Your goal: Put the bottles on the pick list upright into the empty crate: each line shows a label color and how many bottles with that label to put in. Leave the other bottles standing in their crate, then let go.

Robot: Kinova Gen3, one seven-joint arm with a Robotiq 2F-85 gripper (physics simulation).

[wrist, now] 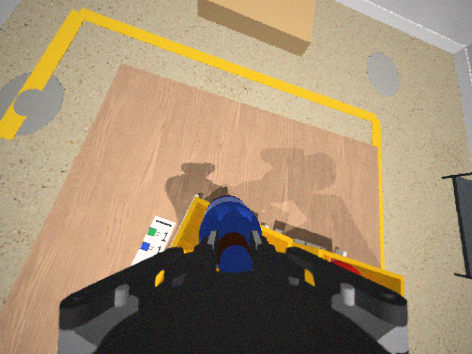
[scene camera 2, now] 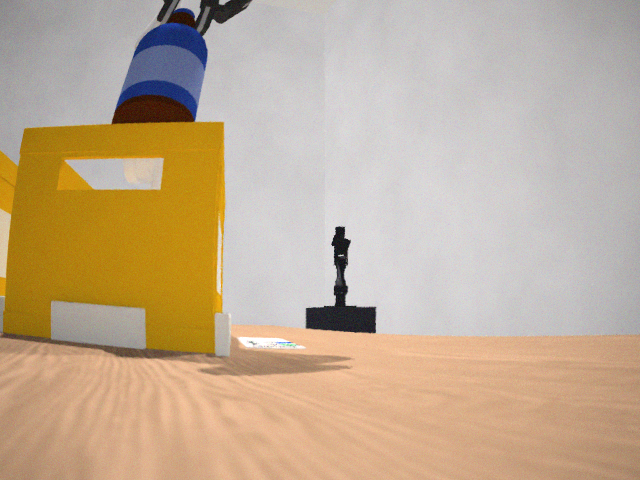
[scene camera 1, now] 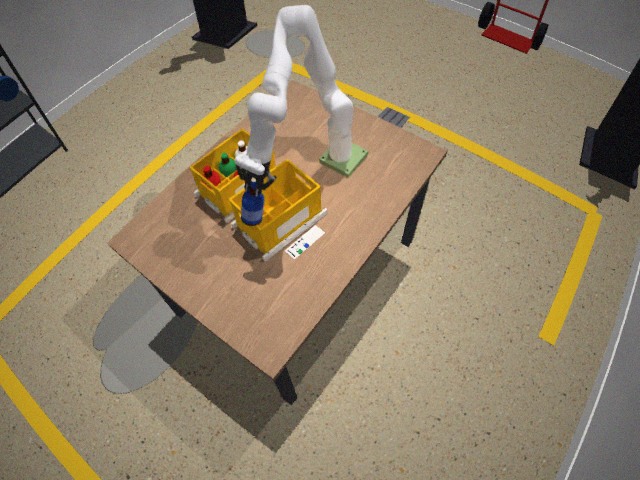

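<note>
Wrist view: my gripper [wrist: 234,240], pick list [wrist: 160,230], blue-labelled bottle [wrist: 229,215]. Scene camera 1: blue-labelled bottle [scene camera 1: 252,208]. Scene camera 2: blue-labelled bottle [scene camera 2: 163,83].
</note>
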